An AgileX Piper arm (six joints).
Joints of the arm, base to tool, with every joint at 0 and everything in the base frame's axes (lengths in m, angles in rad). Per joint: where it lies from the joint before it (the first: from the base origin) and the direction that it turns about. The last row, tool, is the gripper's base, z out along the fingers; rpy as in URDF.
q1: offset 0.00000 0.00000 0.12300 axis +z
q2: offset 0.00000 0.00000 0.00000 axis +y
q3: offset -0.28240 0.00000 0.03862 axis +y
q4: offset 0.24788 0.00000 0.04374 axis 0.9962 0 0.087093
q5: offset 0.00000 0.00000 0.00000 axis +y
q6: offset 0.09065 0.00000 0.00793 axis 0.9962 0 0.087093
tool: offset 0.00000 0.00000 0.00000 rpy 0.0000 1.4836 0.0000
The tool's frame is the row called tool.
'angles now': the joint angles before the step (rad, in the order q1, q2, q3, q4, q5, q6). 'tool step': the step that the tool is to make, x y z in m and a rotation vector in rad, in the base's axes. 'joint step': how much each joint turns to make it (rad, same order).
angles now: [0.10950, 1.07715, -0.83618, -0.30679, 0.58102, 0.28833]
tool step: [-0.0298, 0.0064, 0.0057, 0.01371, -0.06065, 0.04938]
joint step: [0.04871, -0.12887, 0.06324, 0.00899, 0.00313, -0.00433]
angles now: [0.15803, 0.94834, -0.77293, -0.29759, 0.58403, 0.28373]
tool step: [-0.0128, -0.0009, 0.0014, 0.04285, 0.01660, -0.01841]
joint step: [-0.00042, -0.04754, 0.01044, 0.04388, 0.04903, 0.00269]
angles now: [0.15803, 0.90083, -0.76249, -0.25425, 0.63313, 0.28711]
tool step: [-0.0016, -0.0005, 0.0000, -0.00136, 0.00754, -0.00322]
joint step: [-0.00006, -0.00465, -0.00018, 0.00011, 0.01288, -0.00013]
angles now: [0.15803, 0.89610, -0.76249, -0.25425, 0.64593, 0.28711]
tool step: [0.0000, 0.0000, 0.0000, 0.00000, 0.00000, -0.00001]
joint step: [0.00001, 0.00000, 0.00000, -0.00002, 0.00000, 0.00003]
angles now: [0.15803, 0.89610, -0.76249, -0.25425, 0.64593, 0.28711]
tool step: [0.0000, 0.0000, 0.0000, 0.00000, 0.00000, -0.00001]
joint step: [0.00001, 0.00000, 0.00000, -0.00002, 0.00000, 0.00003]
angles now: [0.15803, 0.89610, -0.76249, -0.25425, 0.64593, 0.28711]
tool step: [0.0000, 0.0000, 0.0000, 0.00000, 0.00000, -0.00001]
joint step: [0.00001, 0.00000, 0.00000, -0.00002, 0.00000, 0.00003]
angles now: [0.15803, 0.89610, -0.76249, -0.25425, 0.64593, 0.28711]
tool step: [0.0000, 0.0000, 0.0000, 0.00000, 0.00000, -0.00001]
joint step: [0.00001, 0.00000, 0.00000, -0.00002, 0.00000, 0.00003]
